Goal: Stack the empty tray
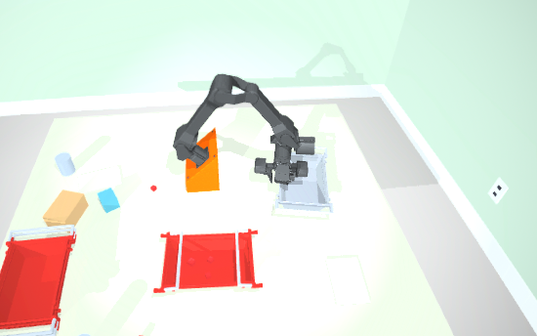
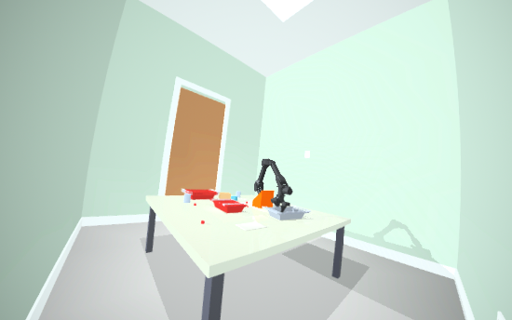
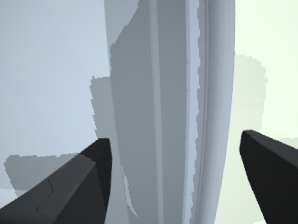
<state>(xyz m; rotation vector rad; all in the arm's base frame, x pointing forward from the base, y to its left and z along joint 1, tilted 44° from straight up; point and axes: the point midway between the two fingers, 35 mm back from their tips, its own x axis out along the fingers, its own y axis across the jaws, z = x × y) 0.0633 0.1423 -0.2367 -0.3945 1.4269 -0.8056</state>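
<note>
The grey tray is 2 cm ahead of my gripper tip, 8 cm to the left of it and 3 cm above it. From my gripper tip the other things lie so: tan block (4 cm ahead, 73 cm to the right, 2 cm above); cyan cube (60 cm to the right, 1 cm above).
</note>
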